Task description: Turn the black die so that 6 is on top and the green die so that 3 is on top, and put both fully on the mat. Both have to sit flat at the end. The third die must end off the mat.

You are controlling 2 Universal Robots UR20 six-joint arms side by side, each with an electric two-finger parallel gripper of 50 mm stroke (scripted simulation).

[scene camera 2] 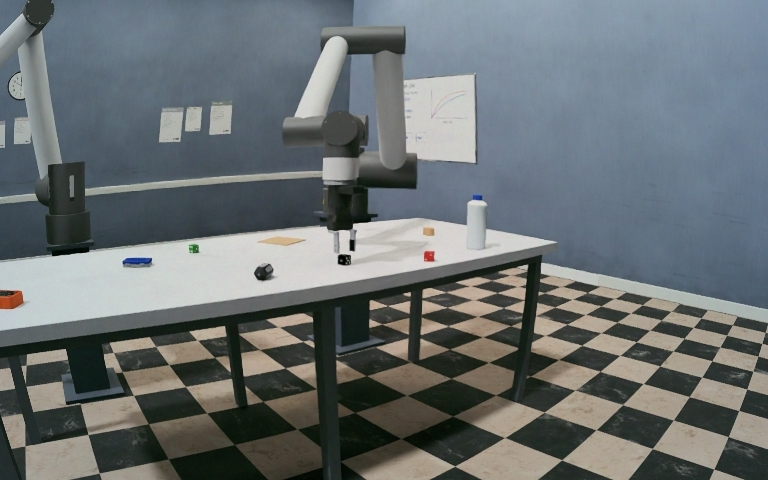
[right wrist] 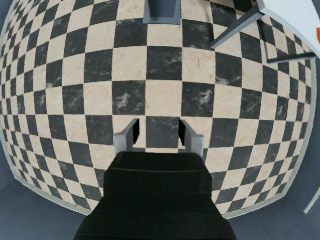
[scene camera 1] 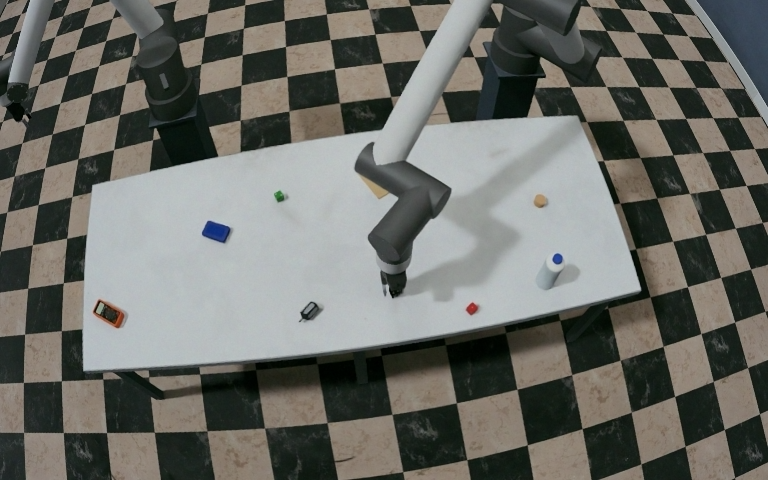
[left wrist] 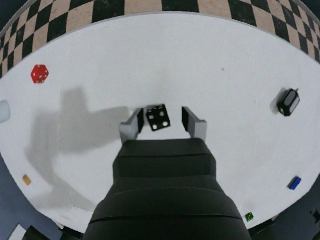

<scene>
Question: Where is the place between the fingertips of my left gripper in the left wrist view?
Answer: At 162,115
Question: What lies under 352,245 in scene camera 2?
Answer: My left gripper.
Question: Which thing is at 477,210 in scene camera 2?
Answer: A white bottle.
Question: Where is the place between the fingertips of my right gripper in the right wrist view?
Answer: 159,126
</scene>
